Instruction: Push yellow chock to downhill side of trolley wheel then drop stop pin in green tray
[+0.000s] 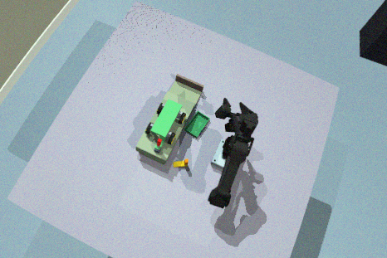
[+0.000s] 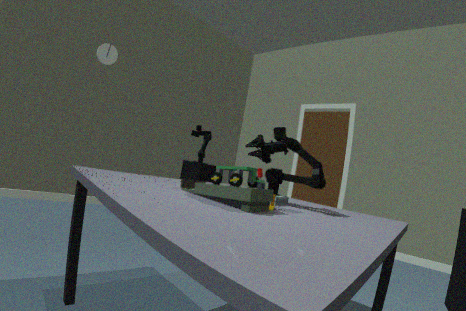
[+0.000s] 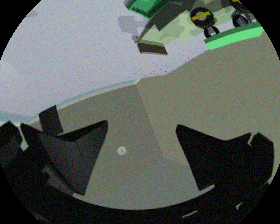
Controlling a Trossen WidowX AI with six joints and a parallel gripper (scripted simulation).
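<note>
The yellow chock lies 140 mm ahead of my gripper tip, 260 mm to the left of it and 240 mm below it. The rest, counted from my gripper tip: trolley 250 mm ahead, 130 mm to the left, 140 mm below; then green tray 120 mm ahead, 50 mm to the left, 260 mm below; then brown end board 210 mm ahead, 150 mm to the right, 230 mm below.
</note>
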